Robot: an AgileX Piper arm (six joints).
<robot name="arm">
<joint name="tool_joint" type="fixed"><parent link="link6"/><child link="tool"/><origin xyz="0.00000 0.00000 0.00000" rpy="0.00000 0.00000 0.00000"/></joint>
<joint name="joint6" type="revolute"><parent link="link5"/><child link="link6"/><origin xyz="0.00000 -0.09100 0.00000" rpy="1.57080 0.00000 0.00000"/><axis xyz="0 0 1"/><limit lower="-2.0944" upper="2.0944"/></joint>
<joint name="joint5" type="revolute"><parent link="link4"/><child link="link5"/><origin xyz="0.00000 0.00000 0.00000" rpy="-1.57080 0.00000 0.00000"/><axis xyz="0 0 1"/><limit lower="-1.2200" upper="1.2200"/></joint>
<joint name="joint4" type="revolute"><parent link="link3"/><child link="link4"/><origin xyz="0.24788 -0.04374 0.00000" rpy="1.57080 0.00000 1.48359"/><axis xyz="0 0 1"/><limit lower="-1.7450" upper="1.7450"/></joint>
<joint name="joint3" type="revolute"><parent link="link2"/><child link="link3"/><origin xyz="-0.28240 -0.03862 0.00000" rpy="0.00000 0.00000 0.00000"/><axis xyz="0 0 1"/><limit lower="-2.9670" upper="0.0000"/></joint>
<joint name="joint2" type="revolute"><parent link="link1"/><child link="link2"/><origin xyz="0.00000 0.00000 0.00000" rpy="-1.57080 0.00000 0.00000"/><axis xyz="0 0 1"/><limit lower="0.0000" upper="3.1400"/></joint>
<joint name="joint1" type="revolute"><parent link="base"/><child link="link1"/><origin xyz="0.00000 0.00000 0.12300" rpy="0.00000 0.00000 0.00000"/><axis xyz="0 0 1"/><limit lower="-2.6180" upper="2.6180"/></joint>
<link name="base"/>
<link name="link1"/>
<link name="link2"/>
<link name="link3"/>
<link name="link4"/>
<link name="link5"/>
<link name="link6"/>
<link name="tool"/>
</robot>
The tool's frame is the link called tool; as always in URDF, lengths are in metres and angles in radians.
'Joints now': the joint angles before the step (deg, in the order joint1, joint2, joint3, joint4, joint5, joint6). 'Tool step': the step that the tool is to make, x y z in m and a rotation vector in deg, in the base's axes. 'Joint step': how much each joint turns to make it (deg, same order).
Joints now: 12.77 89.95 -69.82 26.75 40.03 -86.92
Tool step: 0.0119 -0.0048 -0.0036 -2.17 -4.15 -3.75
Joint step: -0.01 1.18 -0.01 -4.66 -6.15 3.44
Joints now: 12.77 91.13 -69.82 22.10 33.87 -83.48
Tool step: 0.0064 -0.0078 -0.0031 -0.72 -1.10 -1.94
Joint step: -1.15 0.73 0.01 -1.20 -1.92 0.64
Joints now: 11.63 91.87 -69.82 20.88 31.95 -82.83
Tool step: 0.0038 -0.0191 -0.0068 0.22 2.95 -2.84
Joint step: -3.37 0.75 0.05 0.43 2.19 0.12
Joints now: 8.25 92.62 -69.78 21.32 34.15 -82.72
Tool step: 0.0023 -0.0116 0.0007 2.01 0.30 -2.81
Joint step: -2.20 -0.01 0.00 2.15 0.07 -0.03
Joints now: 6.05 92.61 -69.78 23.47 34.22 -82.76
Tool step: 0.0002 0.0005 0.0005 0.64 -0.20 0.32
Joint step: -0.11 0.01 -0.01 1.41 0.01 -1.16
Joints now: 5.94 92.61 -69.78 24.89 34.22 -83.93
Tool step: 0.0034 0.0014 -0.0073 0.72 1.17 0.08
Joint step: -0.01 1.25 0.00 1.33 0.00 -0.68
